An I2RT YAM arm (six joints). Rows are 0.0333 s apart.
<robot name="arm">
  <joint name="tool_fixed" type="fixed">
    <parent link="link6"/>
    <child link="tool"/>
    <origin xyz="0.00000 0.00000 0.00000" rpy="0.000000 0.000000 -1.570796"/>
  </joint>
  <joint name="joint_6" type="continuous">
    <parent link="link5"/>
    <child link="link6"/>
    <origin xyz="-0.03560 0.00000 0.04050" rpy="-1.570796 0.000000 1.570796"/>
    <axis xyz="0 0 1"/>
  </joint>
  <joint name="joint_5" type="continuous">
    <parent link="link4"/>
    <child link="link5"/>
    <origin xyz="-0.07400 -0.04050 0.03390" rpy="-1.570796 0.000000 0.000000"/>
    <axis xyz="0 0 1"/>
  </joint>
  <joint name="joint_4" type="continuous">
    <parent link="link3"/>
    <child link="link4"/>
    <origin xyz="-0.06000 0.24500 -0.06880" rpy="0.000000 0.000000 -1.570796"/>
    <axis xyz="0 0 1"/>
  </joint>
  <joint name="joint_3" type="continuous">
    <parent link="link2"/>
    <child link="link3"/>
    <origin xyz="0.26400 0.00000 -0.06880" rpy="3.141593 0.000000 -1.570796"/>
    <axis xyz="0 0 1"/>
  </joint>
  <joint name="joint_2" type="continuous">
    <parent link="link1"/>
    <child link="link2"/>
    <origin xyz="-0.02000 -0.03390 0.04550" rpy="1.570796 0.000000 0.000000"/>
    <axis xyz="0 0 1"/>
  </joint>
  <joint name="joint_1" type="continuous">
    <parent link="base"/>
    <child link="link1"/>
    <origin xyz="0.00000 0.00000 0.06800" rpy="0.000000 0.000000 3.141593"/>
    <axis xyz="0 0 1"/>
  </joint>
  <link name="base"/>
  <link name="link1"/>
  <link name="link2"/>
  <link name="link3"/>
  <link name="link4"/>
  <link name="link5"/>
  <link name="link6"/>
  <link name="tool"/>
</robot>
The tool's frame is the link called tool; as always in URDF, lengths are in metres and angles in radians. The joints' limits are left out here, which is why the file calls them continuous.
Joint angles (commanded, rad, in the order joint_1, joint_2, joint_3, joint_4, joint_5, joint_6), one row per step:
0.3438 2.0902 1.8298 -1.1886 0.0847 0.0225
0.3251 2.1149 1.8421 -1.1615 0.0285 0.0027
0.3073 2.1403 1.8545 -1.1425 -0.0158 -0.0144
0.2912 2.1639 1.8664 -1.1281 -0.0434 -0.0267
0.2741 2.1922 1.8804 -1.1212 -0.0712 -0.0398
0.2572 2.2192 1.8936 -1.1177 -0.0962 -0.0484
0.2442 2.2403 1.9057 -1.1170 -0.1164 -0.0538
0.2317 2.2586 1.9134 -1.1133 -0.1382 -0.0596
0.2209 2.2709 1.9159 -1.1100 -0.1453 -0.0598
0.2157 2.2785 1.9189 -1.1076 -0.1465 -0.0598
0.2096 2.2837 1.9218 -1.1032 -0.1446 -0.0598
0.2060 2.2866 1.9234 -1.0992 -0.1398 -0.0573
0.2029 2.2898 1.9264 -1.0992 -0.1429 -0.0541
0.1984 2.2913 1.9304 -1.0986 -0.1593 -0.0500
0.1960 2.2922 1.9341 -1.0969 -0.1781 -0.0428
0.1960 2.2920 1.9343 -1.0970 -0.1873 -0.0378
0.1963 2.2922 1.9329 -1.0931 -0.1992 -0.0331
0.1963 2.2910 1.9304 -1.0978 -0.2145 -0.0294
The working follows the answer.
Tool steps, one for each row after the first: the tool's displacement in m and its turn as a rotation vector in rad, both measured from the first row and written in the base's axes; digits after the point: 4 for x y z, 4 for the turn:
0.0086 -0.0032 -0.0063 0.0547 0.0046 0.0081
0.0164 -0.0070 -0.0131 0.0960 0.0119 0.0133
0.0233 -0.0111 -0.0194 0.1213 0.0164 0.0133
0.0300 -0.0159 -0.0273 0.1442 0.0297 0.0124
0.0360 -0.0211 -0.0351 0.1647 0.0447 0.0065
0.0405 -0.0252 -0.0408 0.1817 0.0565 0.0007
0.0444 -0.0293 -0.0465 0.2008 0.0670 -0.0040
0.0469 -0.0335 -0.0510 0.2065 0.0739 -0.0144
0.0486 -0.0355 -0.0535 0.2074 0.0758 -0.0197
0.0504 -0.0380 -0.0550 0.2062 0.0726 -0.0257
0.0516 -0.0396 -0.0558 0.2026 0.0687 -0.0321
0.0525 -0.0407 -0.0564 0.2060 0.0695 -0.0380
0.0535 -0.0420 -0.0559 0.2231 0.0700 -0.0442
0.0543 -0.0423 -0.0552 0.2431 0.0703 -0.0509
0.0542 -0.0420 -0.0550 0.2526 0.0725 -0.0547
0.0543 -0.0414 -0.0553 0.2650 0.0736 -0.0573
0.0533 -0.0410 -0.0554 0.2788 0.0834 -0.0599

Tool pose at each row, in the base's axes (x y z in m, rotation vector in rad; rounded; the steps above come from the unrounded poses):
0.3932 0.1376 0.2289 -0.4730 2.9677 -0.0918
0.4018 0.1344 0.2226 -0.4790 2.9638 -0.0087
0.4096 0.1306 0.2158 -0.4825 2.9634 0.0547
0.4165 0.1264 0.2095 -0.4798 2.9634 0.0934
0.4232 0.1216 0.2016 -0.4778 2.9721 0.1308
0.4292 0.1164 0.1939 -0.4689 2.9839 0.1647
0.4337 0.1123 0.1881 -0.4599 2.9929 0.1928
0.4375 0.1083 0.1825 -0.4520 2.9997 0.2238
0.4401 0.1041 0.1779 -0.4367 3.0076 0.2334
0.4417 0.1021 0.1754 -0.4290 3.0105 0.2347
0.4435 0.0996 0.1740 -0.4196 3.0094 0.2315
0.4448 0.0980 0.1731 -0.4099 3.0081 0.2242
0.4456 0.0969 0.1725 -0.4007 3.0094 0.2289
0.4466 0.0956 0.1730 -0.3890 3.0071 0.2539
0.4475 0.0953 0.1737 -0.3761 3.0036 0.2829
0.4474 0.0956 0.1739 -0.3694 3.0040 0.2973
0.4475 0.0962 0.1736 -0.3639 3.0020 0.3158
0.4465 0.0965 0.1735 -0.3593 3.0078 0.3392

